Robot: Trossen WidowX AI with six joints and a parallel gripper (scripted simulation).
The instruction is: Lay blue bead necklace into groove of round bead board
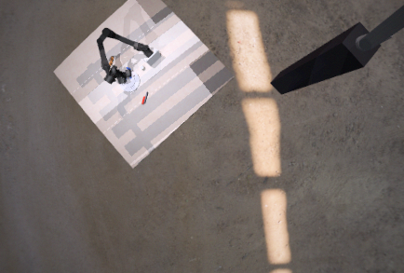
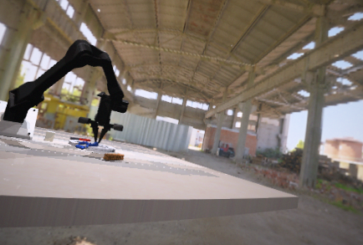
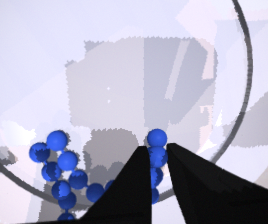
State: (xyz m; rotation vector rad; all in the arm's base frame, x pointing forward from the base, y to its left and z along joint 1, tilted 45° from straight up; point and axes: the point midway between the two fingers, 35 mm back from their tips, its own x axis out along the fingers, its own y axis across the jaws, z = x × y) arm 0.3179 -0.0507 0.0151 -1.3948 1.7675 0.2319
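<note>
The round white bead board lies 4 cm to the left of my gripper tip and 1 cm below it. The rest, counted from my gripper tip: small white block (18 cm behind, 5 cm to the left, 1 cm below); red pen-like object (1 cm ahead, 27 cm to the left, 2 cm below).
</note>
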